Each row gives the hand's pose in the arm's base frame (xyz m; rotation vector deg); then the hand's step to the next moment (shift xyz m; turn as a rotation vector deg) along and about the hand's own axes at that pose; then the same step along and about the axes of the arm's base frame.
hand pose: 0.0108 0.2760 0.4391 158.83 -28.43 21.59
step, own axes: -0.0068 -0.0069 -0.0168 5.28 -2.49 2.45
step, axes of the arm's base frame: -0.0070 0.0138 0.0117 6.20 -0.14 -1.25
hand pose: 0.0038 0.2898 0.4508 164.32 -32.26 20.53
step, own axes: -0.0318 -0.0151 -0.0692 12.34 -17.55 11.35
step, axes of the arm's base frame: -0.0363 0.0411 0.0550 20.22 8.99 -9.98
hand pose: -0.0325 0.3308 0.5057 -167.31 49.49 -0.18
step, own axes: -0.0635 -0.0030 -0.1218 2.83 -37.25 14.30
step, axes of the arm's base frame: -0.0552 0.0258 0.1231 23.01 30.87 -10.85
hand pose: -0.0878 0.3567 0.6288 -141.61 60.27 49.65
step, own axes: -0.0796 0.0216 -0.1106 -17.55 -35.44 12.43
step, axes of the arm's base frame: -0.0142 -0.0267 0.1346 11.33 39.72 3.57
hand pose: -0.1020 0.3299 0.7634 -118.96 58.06 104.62
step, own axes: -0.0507 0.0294 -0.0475 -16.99 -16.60 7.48
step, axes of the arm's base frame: 0.0200 -0.0303 0.0661 3.95 22.68 9.49
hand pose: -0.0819 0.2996 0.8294 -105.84 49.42 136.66
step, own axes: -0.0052 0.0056 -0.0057 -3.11 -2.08 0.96
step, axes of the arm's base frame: 0.0049 -0.0055 0.0061 0.78 3.17 2.07
